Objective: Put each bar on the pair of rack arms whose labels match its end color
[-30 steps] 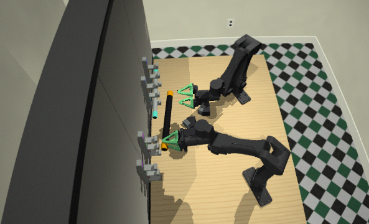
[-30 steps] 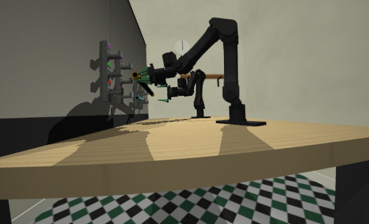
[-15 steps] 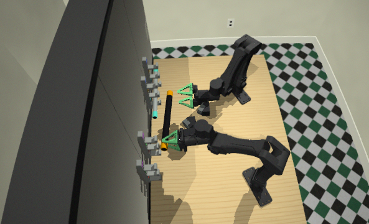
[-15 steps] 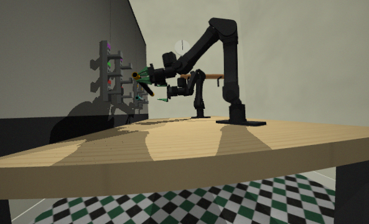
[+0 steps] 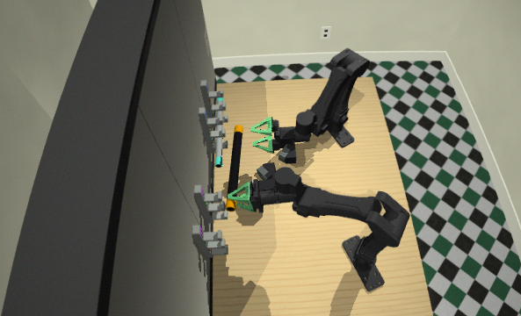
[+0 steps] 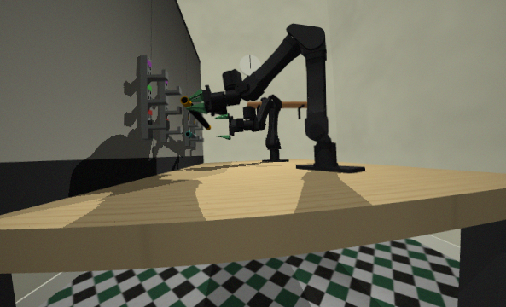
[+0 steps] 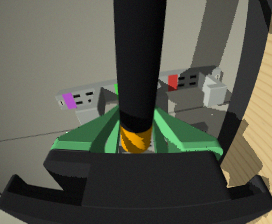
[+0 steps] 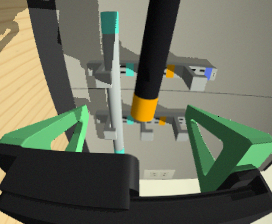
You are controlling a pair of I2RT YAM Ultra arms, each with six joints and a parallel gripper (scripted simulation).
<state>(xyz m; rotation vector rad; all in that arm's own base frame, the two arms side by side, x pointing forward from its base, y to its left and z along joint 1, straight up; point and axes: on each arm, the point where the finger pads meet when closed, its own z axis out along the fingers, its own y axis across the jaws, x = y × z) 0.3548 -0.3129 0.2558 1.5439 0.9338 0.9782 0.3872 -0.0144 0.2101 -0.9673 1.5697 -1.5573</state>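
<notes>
The pale bar lies 130 mm ahead of my right hand, 80 mm to the right of it and 40 mm below it. From my right hand the other things lie so: black bar (70 mm ahead, 130 mm to the left, 30 mm above).
Now: left hand 130 mm to the left of the black bar, 20 mm above it and 10 mm past it. From my left hand the other things lie so: pale bar (330 mm to the right, 90 mm below, 40 mm ahead).
</notes>
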